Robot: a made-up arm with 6 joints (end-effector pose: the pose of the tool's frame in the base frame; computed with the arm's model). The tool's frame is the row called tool.
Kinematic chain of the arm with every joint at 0, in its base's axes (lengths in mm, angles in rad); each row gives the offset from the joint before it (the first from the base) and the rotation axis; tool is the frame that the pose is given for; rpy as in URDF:
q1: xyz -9 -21 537 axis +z
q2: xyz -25 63 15 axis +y
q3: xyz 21 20 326 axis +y
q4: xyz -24 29 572 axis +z
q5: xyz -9 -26 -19 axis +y
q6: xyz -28 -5 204 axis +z
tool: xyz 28 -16 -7 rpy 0 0 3.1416
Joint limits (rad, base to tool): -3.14..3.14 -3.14..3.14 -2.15..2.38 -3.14..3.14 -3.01..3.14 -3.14..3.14
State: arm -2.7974 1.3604 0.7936 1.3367 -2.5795 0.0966
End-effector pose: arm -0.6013 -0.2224 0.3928 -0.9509 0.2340 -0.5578
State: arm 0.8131 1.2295 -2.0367 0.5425 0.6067 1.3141
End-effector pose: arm -0.2493 -0.0477 1.1846 0.1027 -0.3933 -0.5875
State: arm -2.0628 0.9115 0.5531 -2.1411 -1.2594 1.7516
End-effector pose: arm -0.1609 -0.9017 0.7144 2.1580 -0.8961 1.2044
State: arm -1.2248 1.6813 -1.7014 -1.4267 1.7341 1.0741
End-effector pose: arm 0.0151 -0.3046 1.0164 -0.5561 -1.7948 1.1405
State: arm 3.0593 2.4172 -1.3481 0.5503 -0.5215 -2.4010
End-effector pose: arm -0.7232 0.0414 0.7500 0.3927 -0.6879 -1.9896
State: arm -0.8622 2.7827 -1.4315 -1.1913 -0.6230 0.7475
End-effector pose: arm 0.6415 -0.4484 0.4839 1.4013 0.2899 1.9516
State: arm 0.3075 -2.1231 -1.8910 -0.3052 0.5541 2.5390
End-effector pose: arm 0.1869 0.1382 -0.1028 -1.5371 2.3861 -0.3507
